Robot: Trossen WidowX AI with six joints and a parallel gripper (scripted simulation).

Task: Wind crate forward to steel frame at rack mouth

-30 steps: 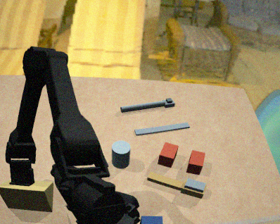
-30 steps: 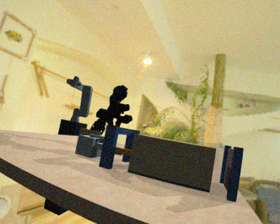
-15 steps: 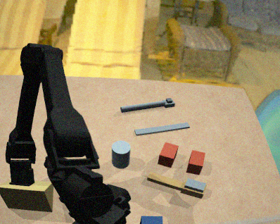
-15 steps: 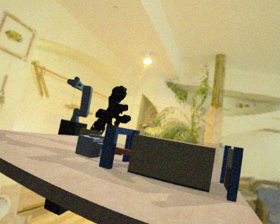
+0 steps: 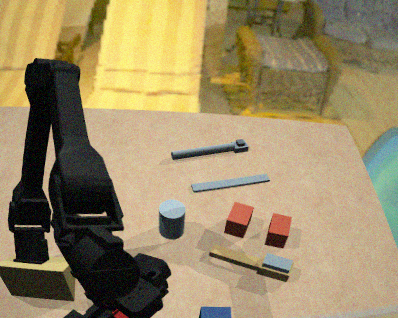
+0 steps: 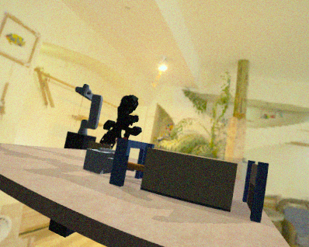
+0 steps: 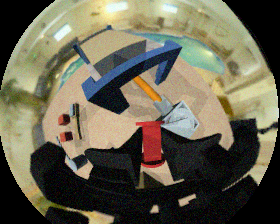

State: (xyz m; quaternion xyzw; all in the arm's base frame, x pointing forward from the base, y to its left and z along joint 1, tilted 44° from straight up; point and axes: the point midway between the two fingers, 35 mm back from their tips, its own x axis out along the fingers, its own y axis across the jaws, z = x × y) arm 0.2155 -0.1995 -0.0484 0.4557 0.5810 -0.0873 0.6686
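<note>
The winch handle lies 30 mm below my gripper tip, 30 mm behind it and 20 mm to the right of it. The rest, counted from my gripper tip: grey winch (100 mm below, 80 mm to the right, 80 mm behind); then blue frame (100 mm ahead, 90 mm to the right, 30 mm below); then red spool-shaped piece (10 mm to the left, 10 mm behind).
</note>
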